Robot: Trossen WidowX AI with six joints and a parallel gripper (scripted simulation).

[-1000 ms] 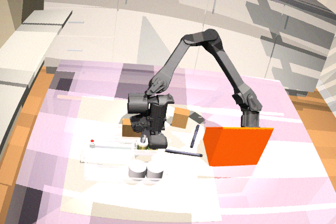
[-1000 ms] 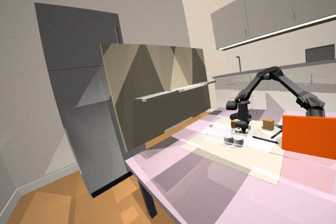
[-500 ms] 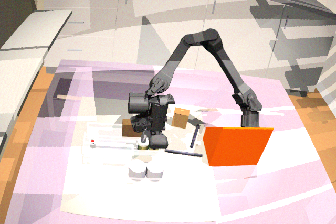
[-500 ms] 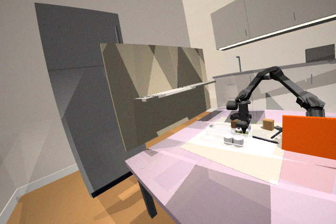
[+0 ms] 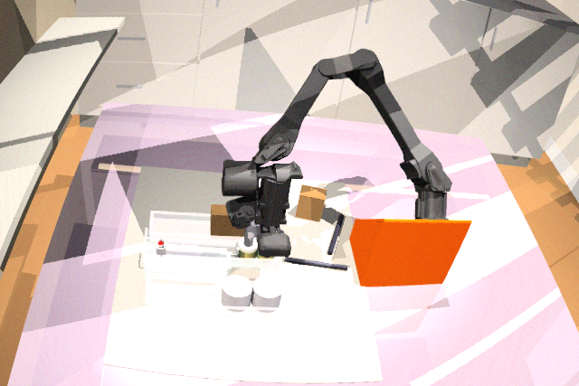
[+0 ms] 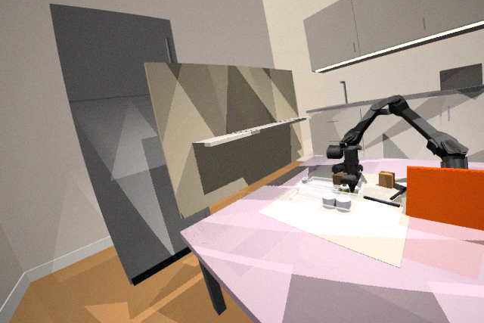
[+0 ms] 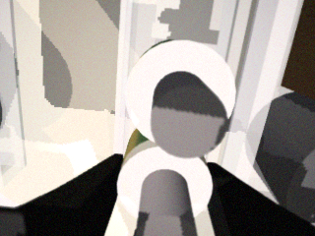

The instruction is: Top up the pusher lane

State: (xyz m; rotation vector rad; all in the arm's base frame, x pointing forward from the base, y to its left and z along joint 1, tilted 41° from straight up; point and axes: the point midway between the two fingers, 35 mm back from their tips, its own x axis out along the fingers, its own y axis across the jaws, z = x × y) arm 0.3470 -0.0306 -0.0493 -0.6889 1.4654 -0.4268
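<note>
Right now the clear sprung lane is 140 mm ahead of my gripper tip, 40 mm to the left of it and 10 mm below it.
</note>
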